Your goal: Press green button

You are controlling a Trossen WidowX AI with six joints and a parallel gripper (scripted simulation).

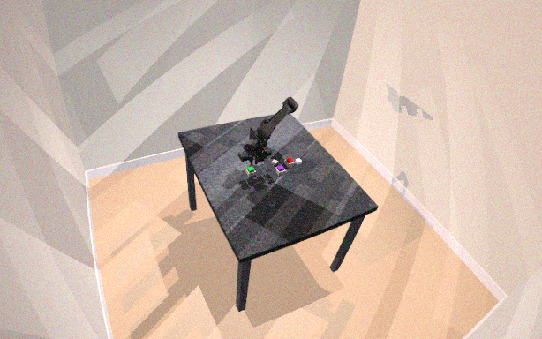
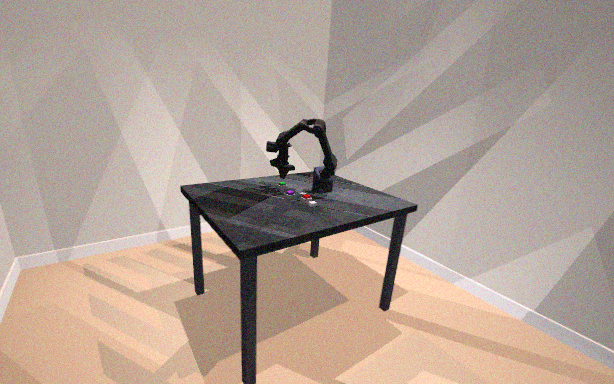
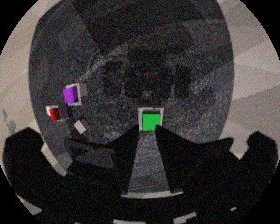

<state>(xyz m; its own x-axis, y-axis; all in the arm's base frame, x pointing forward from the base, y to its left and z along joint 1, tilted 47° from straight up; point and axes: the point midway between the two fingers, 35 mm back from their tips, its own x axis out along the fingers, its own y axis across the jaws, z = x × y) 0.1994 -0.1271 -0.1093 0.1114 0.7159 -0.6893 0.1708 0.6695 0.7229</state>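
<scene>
My gripper tip is now 4 cm above the green button, 1 cm to the left of it and 1 cm past it. From my gripper tip the other things lie so: purple button (15 cm to the left, 7 cm ahead, 4 cm below); red button (25 cm to the left, 4 cm below, 4 cm ahead).
</scene>
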